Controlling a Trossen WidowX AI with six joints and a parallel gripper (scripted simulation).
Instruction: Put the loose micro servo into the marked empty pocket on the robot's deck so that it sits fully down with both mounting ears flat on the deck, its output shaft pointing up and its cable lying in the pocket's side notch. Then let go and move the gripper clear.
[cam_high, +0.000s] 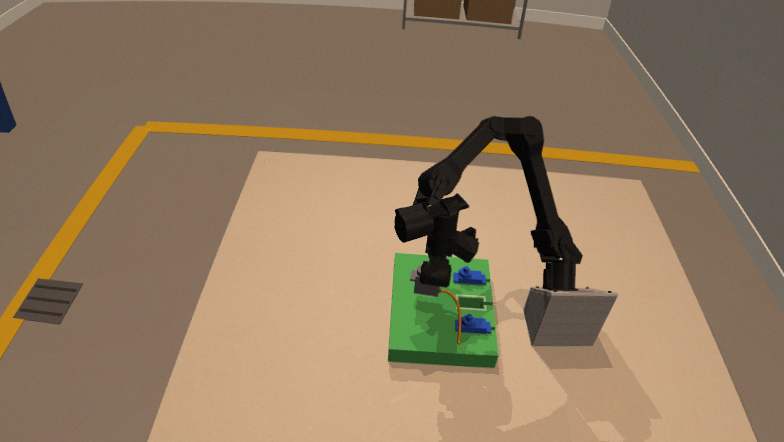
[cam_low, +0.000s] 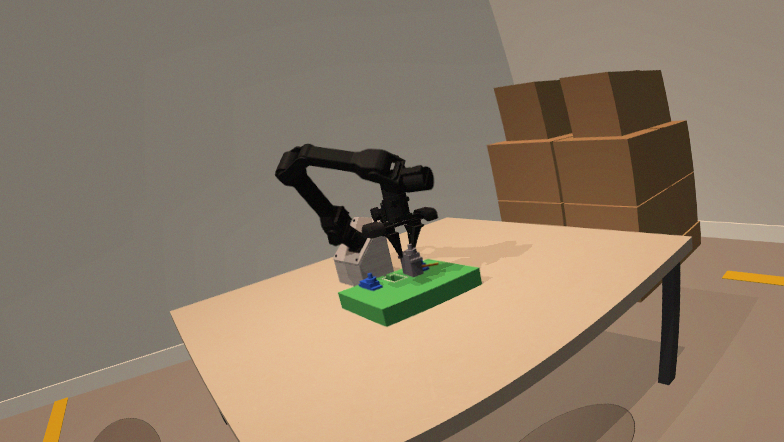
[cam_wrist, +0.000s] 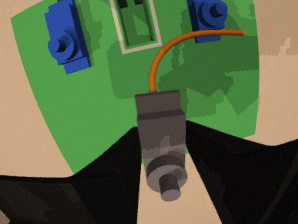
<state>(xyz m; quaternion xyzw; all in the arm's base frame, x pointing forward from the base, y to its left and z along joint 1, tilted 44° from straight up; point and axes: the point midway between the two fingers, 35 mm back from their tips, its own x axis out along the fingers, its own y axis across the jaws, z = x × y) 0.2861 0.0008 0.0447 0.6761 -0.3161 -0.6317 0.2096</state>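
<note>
My gripper tip is now 1 cm short of the green deck and 10 cm above it.
</note>
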